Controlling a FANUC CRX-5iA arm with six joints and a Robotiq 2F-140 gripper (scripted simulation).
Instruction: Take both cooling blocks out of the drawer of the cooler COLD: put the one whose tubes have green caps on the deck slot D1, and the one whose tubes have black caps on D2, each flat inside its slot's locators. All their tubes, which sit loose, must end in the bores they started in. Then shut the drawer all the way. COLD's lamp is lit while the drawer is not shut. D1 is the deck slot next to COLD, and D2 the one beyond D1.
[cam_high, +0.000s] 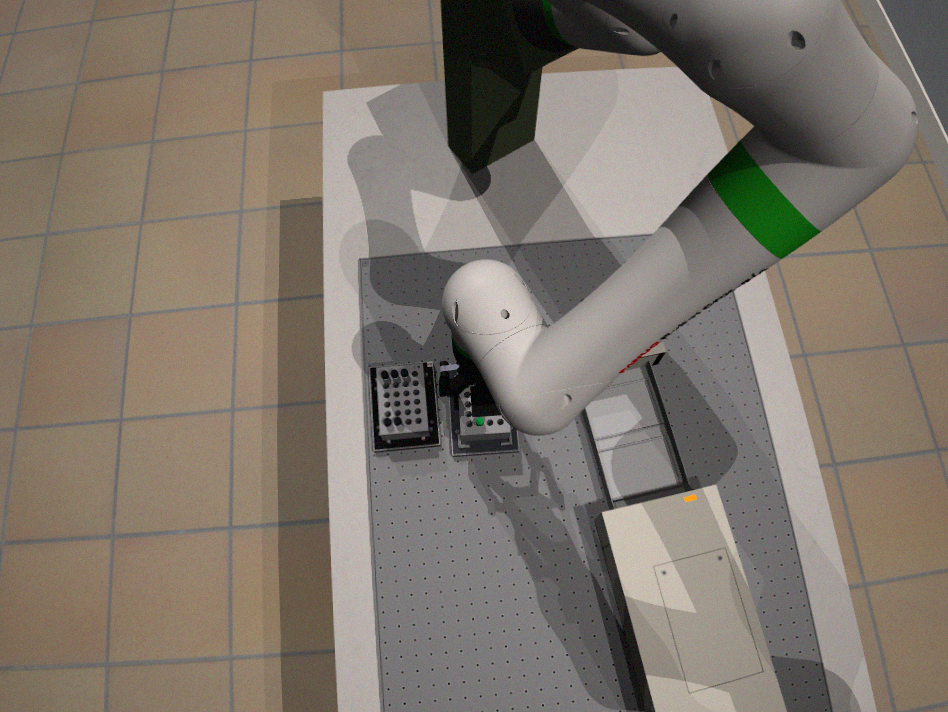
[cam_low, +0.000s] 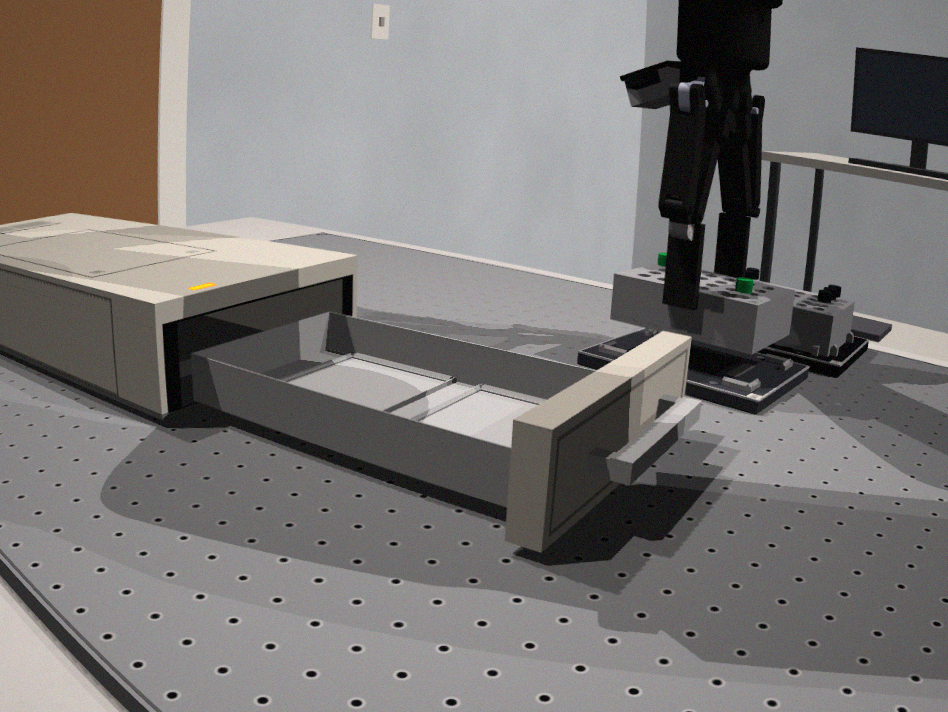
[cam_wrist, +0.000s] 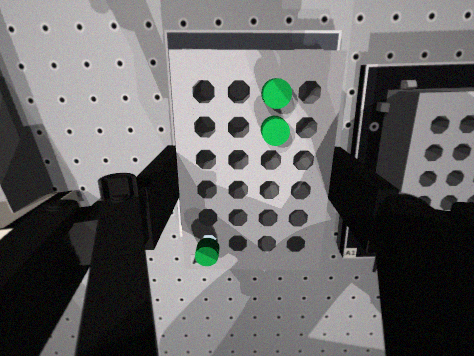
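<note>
The slot D1 lies 8 cm below my hand. The rest, counted from my hand: slot D2 (14 cm to the right, 8 cm below, 1 cm behind); drawer (26 cm to the left, 5 cm below, 4 cm ahead).
</note>
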